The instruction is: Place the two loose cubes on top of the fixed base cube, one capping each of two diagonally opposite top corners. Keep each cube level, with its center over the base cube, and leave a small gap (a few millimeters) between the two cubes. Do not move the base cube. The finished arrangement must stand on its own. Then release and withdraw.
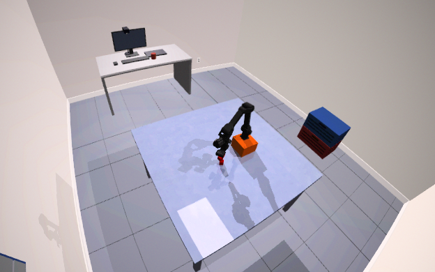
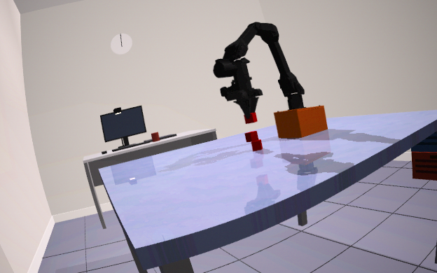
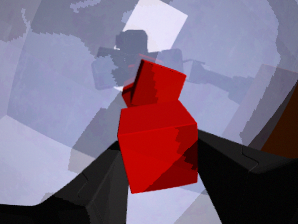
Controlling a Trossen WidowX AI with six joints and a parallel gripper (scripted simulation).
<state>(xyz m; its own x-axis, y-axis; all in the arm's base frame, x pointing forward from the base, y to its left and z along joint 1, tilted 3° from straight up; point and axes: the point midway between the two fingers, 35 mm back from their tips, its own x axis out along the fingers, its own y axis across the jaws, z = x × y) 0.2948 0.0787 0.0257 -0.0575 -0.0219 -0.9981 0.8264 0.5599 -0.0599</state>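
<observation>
The red cube lies 20 mm to the right of my gripper tip and 70 mm below it.
</observation>
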